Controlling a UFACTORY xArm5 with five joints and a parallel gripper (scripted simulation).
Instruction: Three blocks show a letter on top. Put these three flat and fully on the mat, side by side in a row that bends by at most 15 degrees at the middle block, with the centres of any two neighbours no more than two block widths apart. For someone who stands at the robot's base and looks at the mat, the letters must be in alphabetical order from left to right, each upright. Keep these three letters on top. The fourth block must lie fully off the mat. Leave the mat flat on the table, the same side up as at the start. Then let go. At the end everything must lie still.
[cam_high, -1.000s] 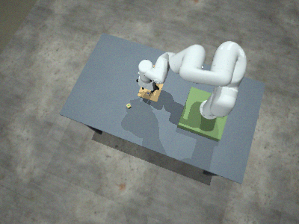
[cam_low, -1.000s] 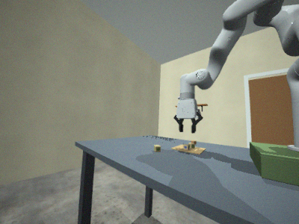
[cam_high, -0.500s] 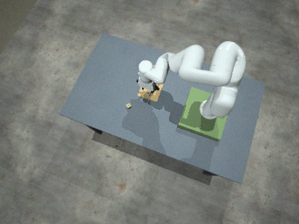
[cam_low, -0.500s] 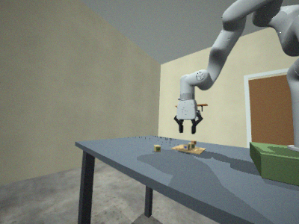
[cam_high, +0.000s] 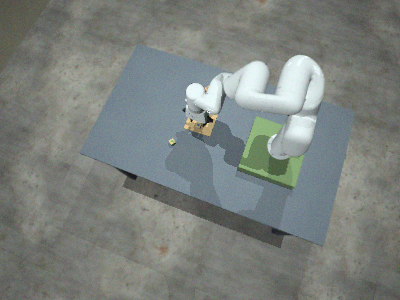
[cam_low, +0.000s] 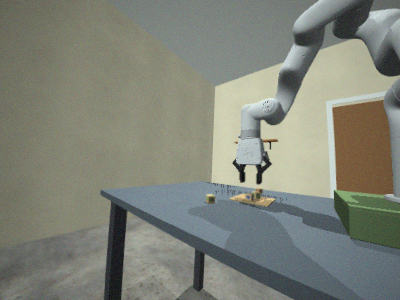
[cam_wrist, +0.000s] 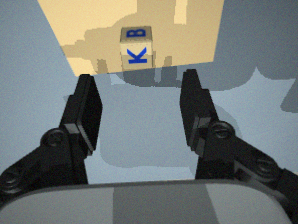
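The mat lies 8 cm below my hand and 4 cm to the right of it. Also, from my hand: block (12 cm to the left, 10 cm ahead, 7 cm below).
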